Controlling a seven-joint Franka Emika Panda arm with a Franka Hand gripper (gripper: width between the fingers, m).
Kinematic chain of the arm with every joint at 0, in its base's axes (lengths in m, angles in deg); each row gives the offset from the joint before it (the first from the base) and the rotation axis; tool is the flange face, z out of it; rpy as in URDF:
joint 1: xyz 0 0 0.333 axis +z
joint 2: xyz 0 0 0 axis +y
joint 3: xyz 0 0 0.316 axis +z
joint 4: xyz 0.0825 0 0 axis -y
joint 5: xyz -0.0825 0 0.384 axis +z
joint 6: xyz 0 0 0 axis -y
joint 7: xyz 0.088 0 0 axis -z
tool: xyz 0 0 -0.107 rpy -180 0 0
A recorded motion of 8 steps. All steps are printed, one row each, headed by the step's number.
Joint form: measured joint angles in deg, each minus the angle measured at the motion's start. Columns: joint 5, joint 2, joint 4, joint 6, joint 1, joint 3, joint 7.
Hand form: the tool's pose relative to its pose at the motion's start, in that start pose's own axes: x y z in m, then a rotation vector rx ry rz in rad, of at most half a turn. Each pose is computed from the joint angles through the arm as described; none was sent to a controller.
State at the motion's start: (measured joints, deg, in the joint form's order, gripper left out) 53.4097 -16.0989 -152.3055 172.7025 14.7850 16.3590 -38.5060
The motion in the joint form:
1: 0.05 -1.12 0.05 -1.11 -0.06 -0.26 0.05
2: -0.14 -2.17 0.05 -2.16 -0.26 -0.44 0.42
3: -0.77 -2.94 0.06 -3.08 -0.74 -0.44 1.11
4: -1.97 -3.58 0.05 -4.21 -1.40 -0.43 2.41
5: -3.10 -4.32 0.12 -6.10 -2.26 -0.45 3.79
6: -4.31 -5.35 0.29 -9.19 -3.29 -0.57 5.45
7: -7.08 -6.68 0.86 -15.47 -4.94 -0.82 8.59
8: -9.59 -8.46 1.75 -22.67 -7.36 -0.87 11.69
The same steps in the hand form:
1: 0.0032 -0.0005 -0.0060 0.0099 0.0059 0.0024
2: 0.0060 -0.0005 -0.0116 0.0176 0.0103 0.0071
3: 0.0084 0.0003 -0.0157 0.0208 0.0112 0.0116
4: 0.0102 0.0018 -0.0187 0.0224 0.0057 0.0197
5: 0.0118 0.0040 -0.0218 0.0292 -0.0071 0.0329
6: 0.0135 0.0060 -0.0258 0.0446 -0.0304 0.0518
7: 0.0150 0.0076 -0.0301 0.0747 -0.0924 0.0777
8: 0.0177 0.0115 -0.0388 0.0997 -0.1569 0.1115

